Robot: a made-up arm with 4 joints.
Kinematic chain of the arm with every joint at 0, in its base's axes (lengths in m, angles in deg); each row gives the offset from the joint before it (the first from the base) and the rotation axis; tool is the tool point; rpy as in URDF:
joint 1: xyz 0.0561 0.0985 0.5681 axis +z
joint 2: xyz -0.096 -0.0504 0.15 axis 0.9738 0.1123 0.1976
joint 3: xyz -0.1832 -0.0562 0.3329 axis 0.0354 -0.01 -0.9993
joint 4: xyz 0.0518 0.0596 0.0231 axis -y
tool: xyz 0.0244 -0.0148 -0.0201 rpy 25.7 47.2 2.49
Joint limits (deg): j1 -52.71..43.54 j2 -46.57..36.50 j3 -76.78..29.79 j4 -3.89..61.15
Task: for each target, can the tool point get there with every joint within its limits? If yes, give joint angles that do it. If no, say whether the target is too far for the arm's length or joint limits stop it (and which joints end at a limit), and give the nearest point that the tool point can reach.
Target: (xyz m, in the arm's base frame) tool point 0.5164 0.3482 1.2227
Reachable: no: too far | nearest point 0.0958 0.3832 0.9811 | short by 0.486 m
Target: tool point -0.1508 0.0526 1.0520
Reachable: yes | joints 20.58 -13.43 -6.14 21.04
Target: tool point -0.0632 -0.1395 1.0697
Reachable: yes | joints 27.98 19.95 -32.85 49.21
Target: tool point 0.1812 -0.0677 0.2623
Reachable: no: joint limits stop it (at a limit: joint 1, joint 2, joint 3, joint 4) | nearest point 0.1537 -0.2231 0.9611 | short by 0.716 m
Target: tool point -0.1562 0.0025 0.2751
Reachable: no: joint limits stop it (at a limit: joint 1, joint 2, joint 4) | nearest point -0.3073 0.0677 0.9013 | short by 0.647 m
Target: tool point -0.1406 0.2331 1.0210
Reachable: yes | joints -2.36 -33.92 12.14 33.71
